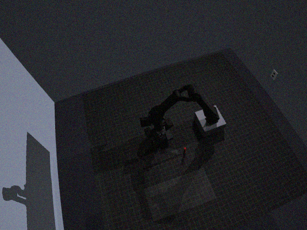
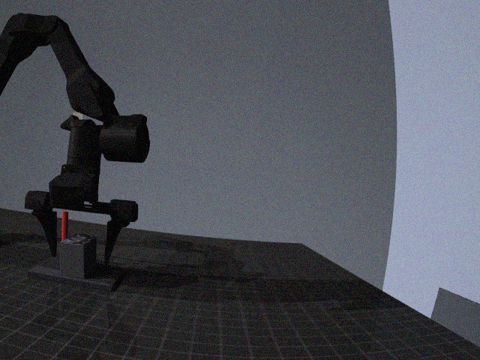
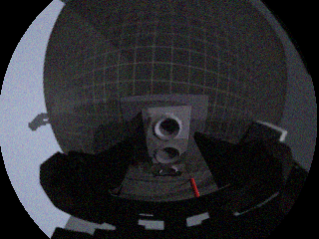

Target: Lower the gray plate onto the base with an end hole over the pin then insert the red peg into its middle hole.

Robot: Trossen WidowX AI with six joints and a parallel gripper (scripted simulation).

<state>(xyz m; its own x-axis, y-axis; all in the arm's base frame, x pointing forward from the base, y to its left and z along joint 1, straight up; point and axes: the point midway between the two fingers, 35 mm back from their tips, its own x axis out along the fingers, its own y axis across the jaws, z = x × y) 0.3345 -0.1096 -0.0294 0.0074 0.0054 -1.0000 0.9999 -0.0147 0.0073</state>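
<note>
The gray plate is 2 cm above my gripper tip. Round my gripper tip: red peg 8 cm behind, 19 cm to the left, 2 cm above.
</note>
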